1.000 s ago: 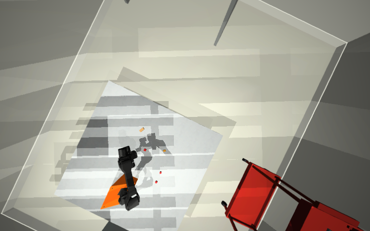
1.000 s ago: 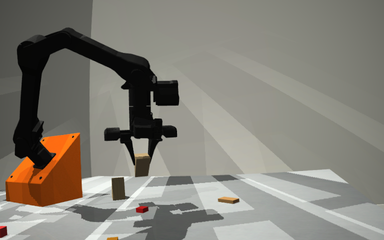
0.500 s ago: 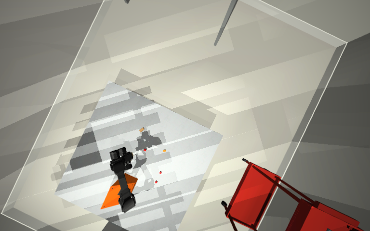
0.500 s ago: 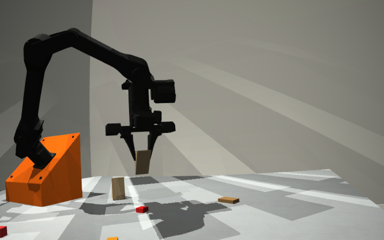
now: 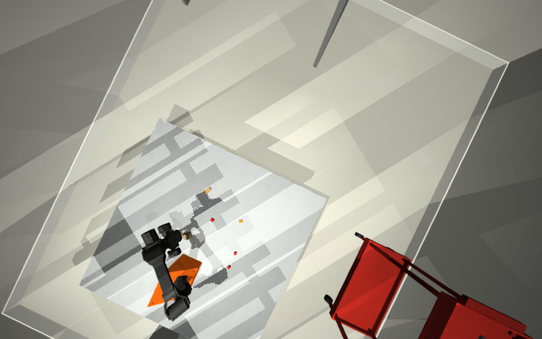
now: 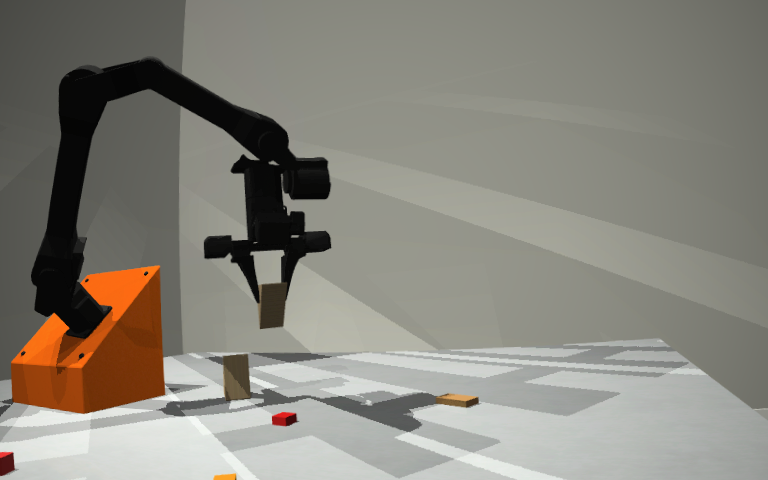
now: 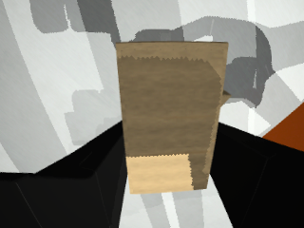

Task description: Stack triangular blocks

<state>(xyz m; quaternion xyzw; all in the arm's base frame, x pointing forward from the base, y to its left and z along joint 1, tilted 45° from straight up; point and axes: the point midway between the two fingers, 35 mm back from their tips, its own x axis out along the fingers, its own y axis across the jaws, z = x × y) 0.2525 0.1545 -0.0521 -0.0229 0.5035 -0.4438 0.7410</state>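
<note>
Now: the darker triangular block 12 cm below my gripper tip, 6 cm behind it and 3 cm to the right of it. From my gripper tip the other things lie so: lighter triangular block 1 cm above; then flat brown block 28 cm ahead, 14 cm below, 1 cm to the left; then orange piece 30 cm to the right, 20 cm ahead, 14 cm below.
</note>
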